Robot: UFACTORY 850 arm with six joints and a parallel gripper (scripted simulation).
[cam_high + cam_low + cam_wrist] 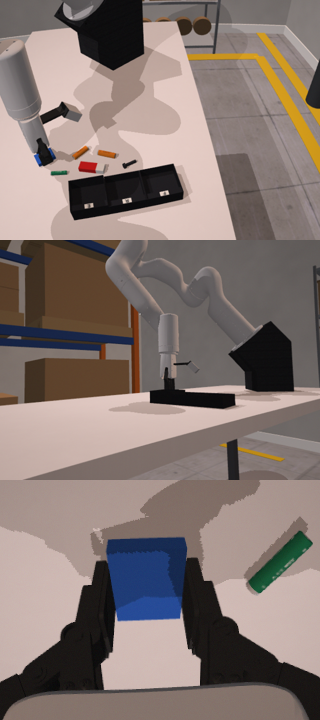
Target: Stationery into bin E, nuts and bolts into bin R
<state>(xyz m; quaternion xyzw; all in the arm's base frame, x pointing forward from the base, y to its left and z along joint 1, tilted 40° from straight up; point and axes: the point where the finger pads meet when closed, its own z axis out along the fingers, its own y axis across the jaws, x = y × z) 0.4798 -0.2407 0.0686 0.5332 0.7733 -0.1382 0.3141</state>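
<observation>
The green battery lies 70 mm ahead of my hand, 30 mm to the left of it and 20 mm below it. The rest, counted from my hand: blue block: 20 mm below; then eraser: 90 mm ahead, 120 mm to the left, 20 mm below; then orange marker: 50 mm ahead, 160 mm to the left, 10 mm below.
</observation>
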